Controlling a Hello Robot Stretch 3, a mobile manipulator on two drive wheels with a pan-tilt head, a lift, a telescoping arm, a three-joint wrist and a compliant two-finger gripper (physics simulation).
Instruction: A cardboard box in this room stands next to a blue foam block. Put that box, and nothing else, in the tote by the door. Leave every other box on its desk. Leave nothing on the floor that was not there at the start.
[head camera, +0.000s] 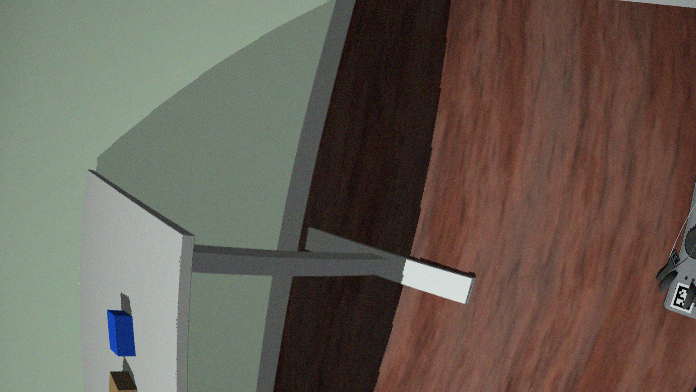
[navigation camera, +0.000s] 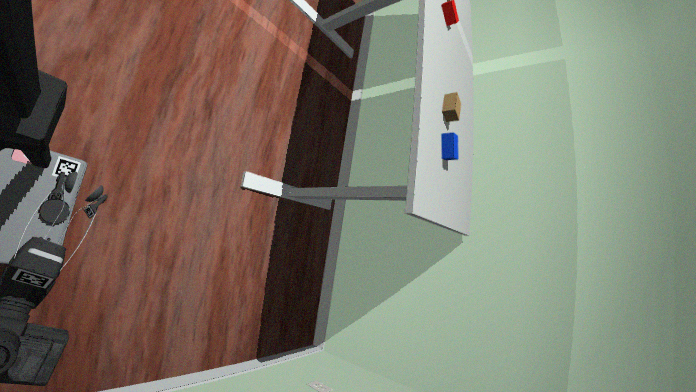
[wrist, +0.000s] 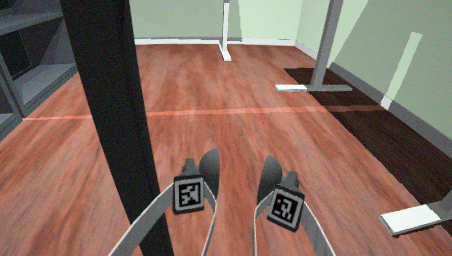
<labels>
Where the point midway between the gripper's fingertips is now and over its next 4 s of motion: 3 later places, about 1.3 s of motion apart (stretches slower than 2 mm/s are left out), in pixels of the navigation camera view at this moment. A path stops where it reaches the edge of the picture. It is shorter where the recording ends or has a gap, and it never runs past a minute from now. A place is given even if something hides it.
The gripper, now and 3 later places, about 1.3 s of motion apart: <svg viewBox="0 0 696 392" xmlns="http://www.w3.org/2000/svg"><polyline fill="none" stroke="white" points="88,179 144,194 202,209 247,220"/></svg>
</labels>
